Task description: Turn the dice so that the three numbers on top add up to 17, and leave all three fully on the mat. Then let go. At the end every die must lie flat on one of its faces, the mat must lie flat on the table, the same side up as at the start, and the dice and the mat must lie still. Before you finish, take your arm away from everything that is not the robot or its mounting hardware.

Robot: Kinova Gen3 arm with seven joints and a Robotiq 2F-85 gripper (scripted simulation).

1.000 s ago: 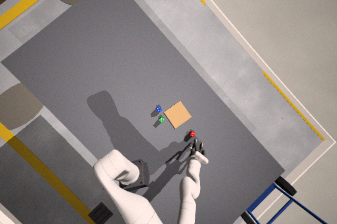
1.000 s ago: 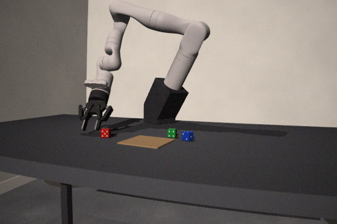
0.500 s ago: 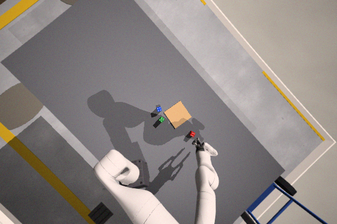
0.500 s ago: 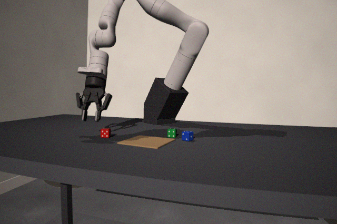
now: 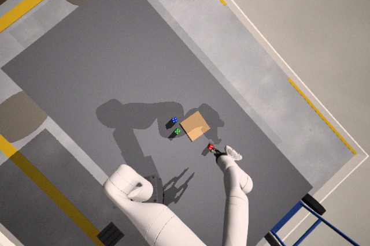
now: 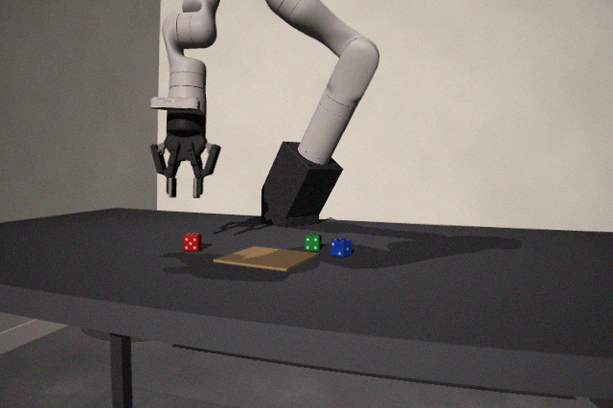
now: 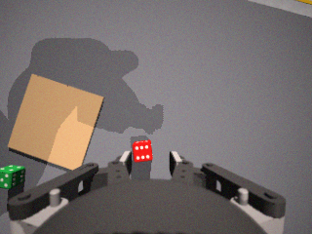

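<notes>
Now: hand 1 cm past the red die, 1 cm to the right of it and 10 cm above it. From my hand the other things lie so: green die (10 cm behind, 23 cm to the left, 10 cm below); tan mat (1 cm ahead, 18 cm to the left, 12 cm below); blue die (7 cm behind, 29 cm to the left, 10 cm below).
</notes>
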